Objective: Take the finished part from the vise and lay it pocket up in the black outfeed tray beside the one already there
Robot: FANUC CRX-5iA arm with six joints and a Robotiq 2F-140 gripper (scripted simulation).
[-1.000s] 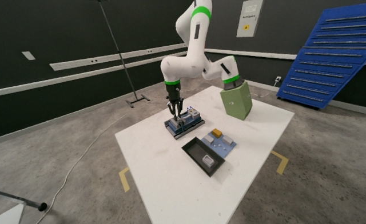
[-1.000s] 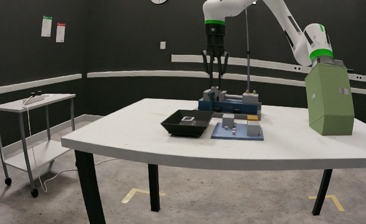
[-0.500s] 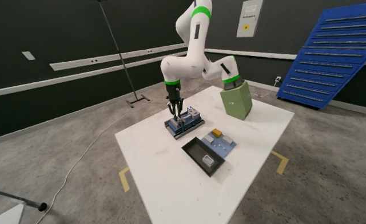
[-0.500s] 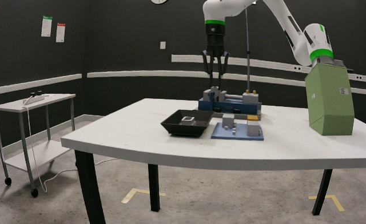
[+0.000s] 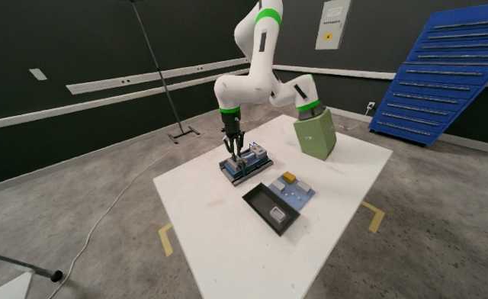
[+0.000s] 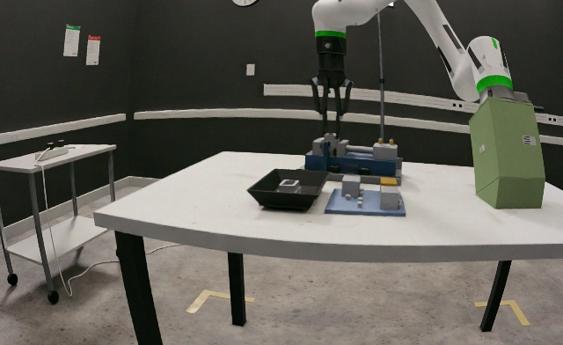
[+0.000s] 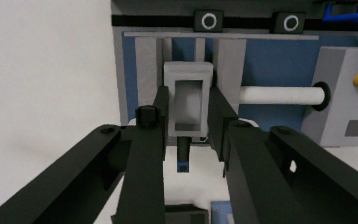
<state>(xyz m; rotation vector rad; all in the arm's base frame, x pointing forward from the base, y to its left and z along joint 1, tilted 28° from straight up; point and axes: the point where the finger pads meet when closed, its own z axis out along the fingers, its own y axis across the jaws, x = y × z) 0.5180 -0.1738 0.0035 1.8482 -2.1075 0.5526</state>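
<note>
My gripper is now 70 mm past the blue vise, 10 mm to the right of it and 100 mm above it. From my hand the other things lie so: grey actuator box 160 mm behind, 20 mm to the left, 60 mm below; then blue plate 100 mm behind, 310 mm to the left, 130 mm below; then orange block 150 mm behind, 270 mm to the left, 110 mm below.
</note>
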